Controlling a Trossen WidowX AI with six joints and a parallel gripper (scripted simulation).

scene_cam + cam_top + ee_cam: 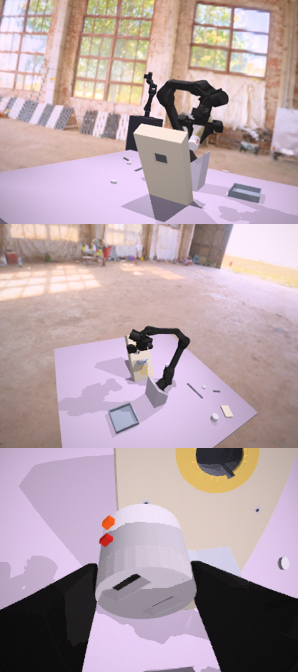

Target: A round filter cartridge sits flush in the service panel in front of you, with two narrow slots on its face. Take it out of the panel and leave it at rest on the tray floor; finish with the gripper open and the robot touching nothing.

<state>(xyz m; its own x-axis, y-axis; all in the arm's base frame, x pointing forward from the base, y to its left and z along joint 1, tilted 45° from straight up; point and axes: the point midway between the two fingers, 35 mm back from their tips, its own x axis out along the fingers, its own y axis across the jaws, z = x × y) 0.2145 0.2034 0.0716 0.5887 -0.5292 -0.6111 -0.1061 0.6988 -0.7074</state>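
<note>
Now: the tray 33 cm behind my gripper tip, 18 cm to the left of it and 25 cm below it. From my gripper tip the other things lie so: tan block 53 cm behind, 54 cm to the right, 25 cm below; then beige service panel 7 cm ahead, 6 cm to the right, 11 cm below; then round filter cartridge right at my gripper tip.
</note>
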